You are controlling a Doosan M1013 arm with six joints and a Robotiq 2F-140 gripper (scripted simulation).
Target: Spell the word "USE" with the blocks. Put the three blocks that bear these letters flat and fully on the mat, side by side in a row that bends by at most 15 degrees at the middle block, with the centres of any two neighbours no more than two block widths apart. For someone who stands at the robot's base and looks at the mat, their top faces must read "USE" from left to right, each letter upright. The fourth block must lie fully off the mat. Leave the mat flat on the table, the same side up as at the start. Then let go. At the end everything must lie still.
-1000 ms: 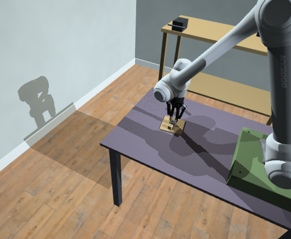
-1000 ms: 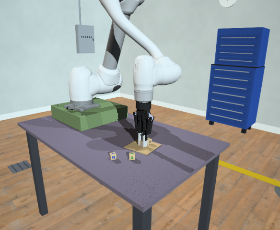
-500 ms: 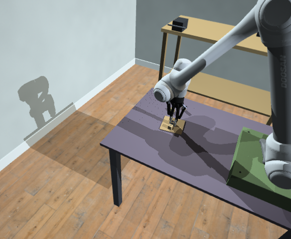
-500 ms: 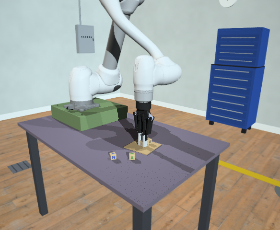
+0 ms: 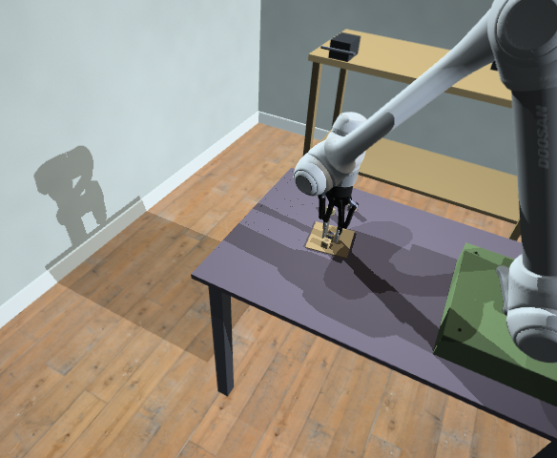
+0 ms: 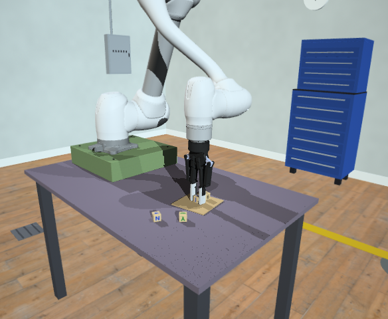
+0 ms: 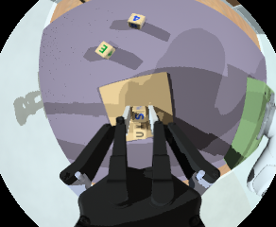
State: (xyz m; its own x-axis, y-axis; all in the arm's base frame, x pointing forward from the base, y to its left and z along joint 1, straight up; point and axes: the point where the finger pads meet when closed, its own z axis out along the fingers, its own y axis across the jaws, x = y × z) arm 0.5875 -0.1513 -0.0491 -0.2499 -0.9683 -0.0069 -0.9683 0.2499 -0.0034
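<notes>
Now: hand 50 mm past the block, 190 mm to the left of it and 30 mm above it.
</notes>
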